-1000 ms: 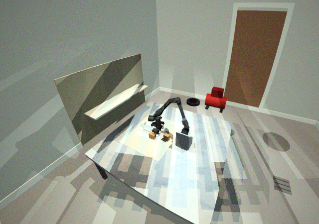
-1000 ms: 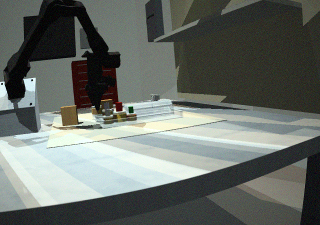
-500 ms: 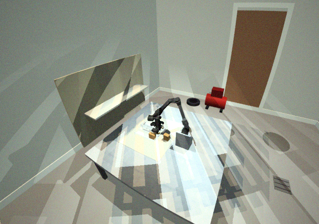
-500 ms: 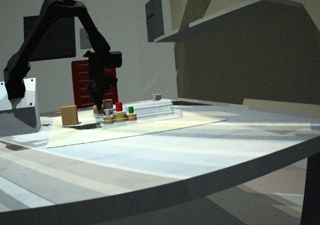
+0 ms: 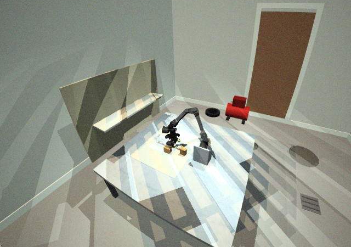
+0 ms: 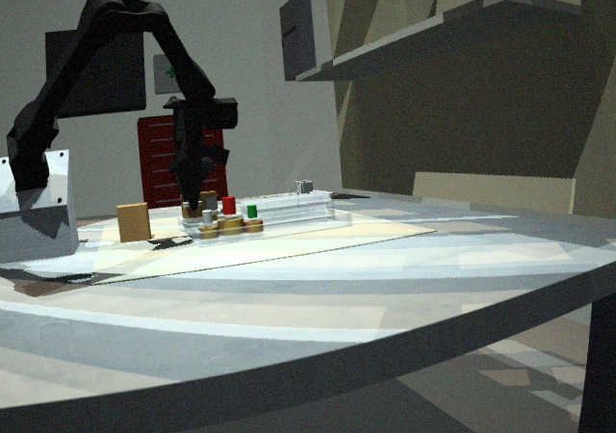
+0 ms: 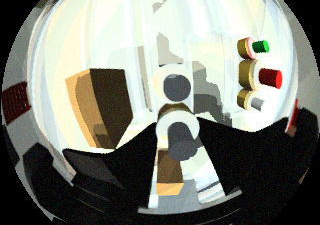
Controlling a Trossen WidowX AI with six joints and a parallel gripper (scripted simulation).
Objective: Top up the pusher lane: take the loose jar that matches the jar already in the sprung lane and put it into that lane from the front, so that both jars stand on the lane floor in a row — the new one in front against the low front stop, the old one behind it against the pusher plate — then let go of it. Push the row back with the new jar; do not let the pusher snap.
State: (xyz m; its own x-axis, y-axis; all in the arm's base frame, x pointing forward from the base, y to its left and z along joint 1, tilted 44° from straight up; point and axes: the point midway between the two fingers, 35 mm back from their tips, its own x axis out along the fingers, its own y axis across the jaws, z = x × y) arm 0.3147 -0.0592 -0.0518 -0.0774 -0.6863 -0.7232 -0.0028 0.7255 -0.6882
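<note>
The clear pusher lane is 15 cm ahead of my gripper tip, 3 cm to the right of it and 3 cm below it.
</note>
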